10 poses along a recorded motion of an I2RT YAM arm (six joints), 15 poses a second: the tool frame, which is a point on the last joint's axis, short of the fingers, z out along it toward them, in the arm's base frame.
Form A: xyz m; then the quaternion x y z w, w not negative.
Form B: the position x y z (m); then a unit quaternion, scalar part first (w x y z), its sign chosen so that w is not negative. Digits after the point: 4 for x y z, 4 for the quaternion.
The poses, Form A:
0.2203 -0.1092 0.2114 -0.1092 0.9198 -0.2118 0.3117
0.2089 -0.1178 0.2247 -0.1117 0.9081 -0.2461 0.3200
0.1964 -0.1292 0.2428 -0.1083 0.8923 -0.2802 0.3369
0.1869 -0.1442 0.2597 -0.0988 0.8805 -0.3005 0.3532
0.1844 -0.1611 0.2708 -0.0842 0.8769 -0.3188 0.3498
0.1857 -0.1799 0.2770 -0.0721 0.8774 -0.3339 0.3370
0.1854 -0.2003 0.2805 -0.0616 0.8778 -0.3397 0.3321
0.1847 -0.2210 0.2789 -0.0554 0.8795 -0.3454 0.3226
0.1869 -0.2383 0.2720 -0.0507 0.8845 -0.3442 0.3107
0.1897 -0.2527 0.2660 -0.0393 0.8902 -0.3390 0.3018
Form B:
0.2203 -0.1092 0.2114 0.3117 -0.1092 0.9198 -0.2118
0.2089 -0.1178 0.2247 0.3200 -0.1117 0.9081 -0.2461
0.1964 -0.1292 0.2428 0.3369 -0.1083 0.8923 -0.2802
0.1869 -0.1442 0.2597 0.3532 -0.0988 0.8805 -0.3005
0.1844 -0.1611 0.2708 0.3498 -0.0842 0.8769 -0.3188
0.1857 -0.1799 0.2770 0.3370 -0.0721 0.8774 -0.3339
0.1854 -0.2003 0.2805 0.3321 -0.0616 0.8778 -0.3397
0.1847 -0.2210 0.2789 0.3226 -0.0554 0.8795 -0.3454
0.1869 -0.2383 0.2720 0.3107 -0.0507 0.8845 -0.3442
0.1897 -0.2527 0.2660 0.3018 -0.0393 0.8902 -0.3390

